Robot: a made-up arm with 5 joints.
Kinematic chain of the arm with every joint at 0, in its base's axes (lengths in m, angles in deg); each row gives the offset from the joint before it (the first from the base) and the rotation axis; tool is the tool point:
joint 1: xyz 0 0 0.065 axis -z
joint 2: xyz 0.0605 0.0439 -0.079 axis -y
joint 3: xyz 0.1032 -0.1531 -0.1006 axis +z
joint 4: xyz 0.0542 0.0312 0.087 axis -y
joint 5: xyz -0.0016 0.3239 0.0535 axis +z
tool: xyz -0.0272 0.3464 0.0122
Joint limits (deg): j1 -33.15..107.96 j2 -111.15..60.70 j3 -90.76..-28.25 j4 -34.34..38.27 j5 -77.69..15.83
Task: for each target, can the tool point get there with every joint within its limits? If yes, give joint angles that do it. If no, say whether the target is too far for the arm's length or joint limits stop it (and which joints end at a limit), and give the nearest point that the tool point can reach.
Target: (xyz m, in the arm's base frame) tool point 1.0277 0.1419 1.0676
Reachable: no: too far | nearest point 0.6186 0.0796 0.6034 | short by 0.622 m
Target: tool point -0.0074 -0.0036 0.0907
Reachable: no: joint limits stop it (at a limit: joint 1, joint 2, joint 3, joint 4, joint 5) | nearest point 0.1170 -0.1666 0.5930 | short by 0.543 m
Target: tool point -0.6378 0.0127 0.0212
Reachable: no: joint limits stop it (at a limit: joint 1, joint 3, joint 5) | nearest point -0.6649 -0.4078 0.1371 | short by 0.437 m
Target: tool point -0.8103 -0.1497 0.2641
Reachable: no: joint limits stop it (at a limit: joint 1, joint 3, joint 5) | nearest point -0.6317 -0.3048 0.3416 | short by 0.249 m
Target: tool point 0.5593 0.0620 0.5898
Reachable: yes | joints 0.11 46.50 -75.01 -2.21 3.15
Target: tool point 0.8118 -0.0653 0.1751
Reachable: yes | joints -9.12 13.64 -66.48 -8.33 -57.56
